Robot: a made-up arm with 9 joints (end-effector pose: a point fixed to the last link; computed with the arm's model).
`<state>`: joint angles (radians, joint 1 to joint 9).
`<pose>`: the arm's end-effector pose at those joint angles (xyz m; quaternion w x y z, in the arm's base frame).
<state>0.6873 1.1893 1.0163 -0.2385 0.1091 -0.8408 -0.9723 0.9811 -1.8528</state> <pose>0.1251 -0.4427 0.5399 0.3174 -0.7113 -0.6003 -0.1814</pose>
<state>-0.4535 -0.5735 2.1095 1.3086 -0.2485 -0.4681 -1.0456 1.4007 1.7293</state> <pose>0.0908 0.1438 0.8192 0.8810 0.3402 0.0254 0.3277</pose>
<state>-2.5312 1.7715 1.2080 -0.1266 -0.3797 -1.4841 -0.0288 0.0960 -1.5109</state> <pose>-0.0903 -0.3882 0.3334 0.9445 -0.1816 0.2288 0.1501</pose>
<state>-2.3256 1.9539 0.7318 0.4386 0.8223 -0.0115 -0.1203 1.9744 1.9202</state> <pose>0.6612 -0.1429 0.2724 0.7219 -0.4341 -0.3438 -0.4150</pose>
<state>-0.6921 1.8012 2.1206 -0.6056 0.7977 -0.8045 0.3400 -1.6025 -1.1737</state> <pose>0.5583 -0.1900 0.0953 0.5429 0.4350 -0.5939 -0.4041</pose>
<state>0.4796 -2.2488 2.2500 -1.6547 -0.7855 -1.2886 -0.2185 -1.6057 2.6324</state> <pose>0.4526 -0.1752 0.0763 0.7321 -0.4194 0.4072 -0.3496</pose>
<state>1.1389 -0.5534 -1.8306 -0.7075 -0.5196 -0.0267 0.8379 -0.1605 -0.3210</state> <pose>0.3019 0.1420 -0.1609 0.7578 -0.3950 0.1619 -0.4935</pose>
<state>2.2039 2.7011 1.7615 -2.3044 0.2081 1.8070 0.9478 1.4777 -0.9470</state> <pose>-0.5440 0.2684 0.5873 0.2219 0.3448 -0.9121 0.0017</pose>
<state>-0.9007 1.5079 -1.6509 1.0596 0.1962 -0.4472 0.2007 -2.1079 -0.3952</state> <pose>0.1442 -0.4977 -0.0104 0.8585 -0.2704 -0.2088 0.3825</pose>
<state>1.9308 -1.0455 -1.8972 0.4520 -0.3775 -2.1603 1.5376 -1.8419 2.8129</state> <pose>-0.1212 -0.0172 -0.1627 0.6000 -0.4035 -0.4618 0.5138</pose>
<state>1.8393 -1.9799 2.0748 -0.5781 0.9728 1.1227 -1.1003 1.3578 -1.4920</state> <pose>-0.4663 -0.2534 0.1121 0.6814 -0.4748 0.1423 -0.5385</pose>
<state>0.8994 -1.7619 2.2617 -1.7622 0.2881 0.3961 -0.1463 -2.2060 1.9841</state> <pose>-0.6386 0.0124 0.1837 0.2573 0.2064 -0.6103 0.7202</pose>
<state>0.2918 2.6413 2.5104 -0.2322 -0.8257 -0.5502 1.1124 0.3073 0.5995</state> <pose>0.6969 -0.1073 0.2029 0.2028 0.8235 0.5239 -0.0795</pose>
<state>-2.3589 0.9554 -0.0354 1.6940 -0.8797 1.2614 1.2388 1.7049 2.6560</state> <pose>-0.2373 0.0234 0.4547 0.6121 -0.3250 0.6546 -0.3019</pose>
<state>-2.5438 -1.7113 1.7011 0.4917 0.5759 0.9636 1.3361 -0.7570 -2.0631</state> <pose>0.6609 -0.1948 -0.2130 0.7466 0.3319 0.2624 0.5134</pose>
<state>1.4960 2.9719 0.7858 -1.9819 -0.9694 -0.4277 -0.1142 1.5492 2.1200</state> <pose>0.0282 0.3398 0.2517 0.5863 -0.1376 -0.5035 0.6195</pose>
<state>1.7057 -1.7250 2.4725 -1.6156 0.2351 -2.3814 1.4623 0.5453 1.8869</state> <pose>0.5878 0.5292 0.0989 0.5506 -0.8170 0.0274 0.1688</pose>
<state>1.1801 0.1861 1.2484 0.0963 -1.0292 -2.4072 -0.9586 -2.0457 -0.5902</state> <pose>0.5961 0.0126 0.0687 0.2668 0.1922 -0.2583 -0.9084</pose>
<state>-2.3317 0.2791 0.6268 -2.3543 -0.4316 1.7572 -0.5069 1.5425 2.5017</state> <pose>0.9082 -0.6160 0.0286 0.6842 -0.0854 0.1107 -0.7158</pose>
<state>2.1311 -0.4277 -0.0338 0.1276 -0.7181 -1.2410 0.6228 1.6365 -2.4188</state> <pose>0.3807 -0.2260 -0.0789 0.5899 -0.0825 -0.1998 0.7780</pose>
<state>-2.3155 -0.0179 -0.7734 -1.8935 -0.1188 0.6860 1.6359 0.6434 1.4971</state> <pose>0.3022 0.4050 0.5112 0.1426 -0.7251 -0.6333 0.2297</pose>
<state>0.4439 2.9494 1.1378 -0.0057 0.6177 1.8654 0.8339 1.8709 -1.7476</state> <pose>0.0619 -0.7224 0.2736 0.0841 -0.6868 0.2144 0.6894</pose>
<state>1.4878 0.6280 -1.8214 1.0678 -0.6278 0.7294 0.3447 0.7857 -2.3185</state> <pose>0.3212 -0.7468 0.6330 0.1301 -0.6387 -0.6705 -0.3544</pose>
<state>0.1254 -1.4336 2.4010 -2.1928 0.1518 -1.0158 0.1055 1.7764 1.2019</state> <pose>-0.1627 -0.2148 0.1693 0.1759 -0.4439 0.1878 0.8583</pose>
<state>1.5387 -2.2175 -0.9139 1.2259 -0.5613 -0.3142 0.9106 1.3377 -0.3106</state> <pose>0.4193 0.4372 0.2031 0.6446 -0.1655 -0.7462 -0.0154</pose>
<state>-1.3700 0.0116 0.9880 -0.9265 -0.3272 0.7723 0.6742 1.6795 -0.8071</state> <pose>0.5766 -0.0860 0.9052 0.2838 0.8867 0.3414 -0.1290</pose>
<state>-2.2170 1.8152 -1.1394 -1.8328 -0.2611 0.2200 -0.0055 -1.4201 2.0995</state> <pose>0.1959 -0.1306 0.8128 0.2131 -0.5671 -0.5537 -0.5713</pose>
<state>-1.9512 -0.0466 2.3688 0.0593 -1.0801 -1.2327 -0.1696 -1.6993 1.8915</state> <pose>-0.1126 -0.1569 0.5890 0.2135 0.3778 -0.7942 -0.4253</pose>
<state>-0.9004 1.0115 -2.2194 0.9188 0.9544 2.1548 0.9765 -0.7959 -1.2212</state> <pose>0.4814 0.0062 -0.3844 0.1600 -0.0325 -0.6809 -0.7139</pose>
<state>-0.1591 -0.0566 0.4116 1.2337 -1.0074 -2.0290 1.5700 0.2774 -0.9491</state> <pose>0.1903 -0.6043 0.1984 0.7694 0.4066 -0.0620 0.4887</pose>
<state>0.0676 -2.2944 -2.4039 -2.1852 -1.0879 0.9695 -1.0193 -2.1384 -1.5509</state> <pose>0.3819 -0.1716 -0.1048 0.6614 -0.3884 -0.4890 -0.4154</pose>
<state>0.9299 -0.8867 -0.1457 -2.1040 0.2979 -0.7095 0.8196 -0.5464 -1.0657</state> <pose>0.1621 -0.1717 0.3038 0.2616 0.3030 0.8601 -0.3161</pose>
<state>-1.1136 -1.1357 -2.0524 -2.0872 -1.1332 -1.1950 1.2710 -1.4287 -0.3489</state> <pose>0.3195 -0.1390 0.6084 0.5330 0.0368 -0.6004 0.5951</pose>
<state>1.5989 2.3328 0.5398 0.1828 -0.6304 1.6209 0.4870 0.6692 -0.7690</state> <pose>0.5982 -0.7314 0.2825 0.1037 0.5801 0.2882 -0.7548</pose>
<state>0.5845 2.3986 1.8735 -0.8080 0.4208 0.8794 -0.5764 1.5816 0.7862</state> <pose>0.0440 -0.1963 1.0126 0.6884 0.7032 0.1584 0.0806</pose>
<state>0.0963 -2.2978 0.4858 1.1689 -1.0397 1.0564 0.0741 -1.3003 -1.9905</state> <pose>0.4732 -0.0911 -0.3186 0.5718 -0.0382 0.1543 0.8049</pose>
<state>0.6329 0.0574 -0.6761 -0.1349 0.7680 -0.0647 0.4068 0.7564 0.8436</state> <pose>0.1235 0.1800 -0.0374 0.3588 -0.2363 -0.8460 0.3159</pose>
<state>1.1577 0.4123 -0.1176 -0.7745 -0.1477 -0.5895 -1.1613 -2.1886 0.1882</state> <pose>-0.0714 -0.1727 0.2437 0.7952 0.1596 0.3821 0.4428</pose>
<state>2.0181 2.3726 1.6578 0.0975 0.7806 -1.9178 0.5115 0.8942 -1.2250</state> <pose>0.0716 -0.4632 0.4761 0.4918 0.8039 0.2541 0.2177</pose>
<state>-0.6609 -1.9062 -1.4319 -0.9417 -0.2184 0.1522 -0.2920 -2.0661 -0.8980</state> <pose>0.1299 0.1550 -0.0431 0.7928 0.0221 -0.5377 0.2859</pose>
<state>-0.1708 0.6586 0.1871 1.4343 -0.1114 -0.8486 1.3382 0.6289 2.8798</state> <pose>-0.0436 -0.3609 -0.0482 0.7701 0.1765 0.6129 -0.0110</pose>
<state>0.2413 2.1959 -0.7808 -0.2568 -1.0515 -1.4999 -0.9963 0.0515 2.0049</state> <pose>0.5701 0.1211 0.6643 0.7045 0.6255 -0.0168 0.3349</pose>
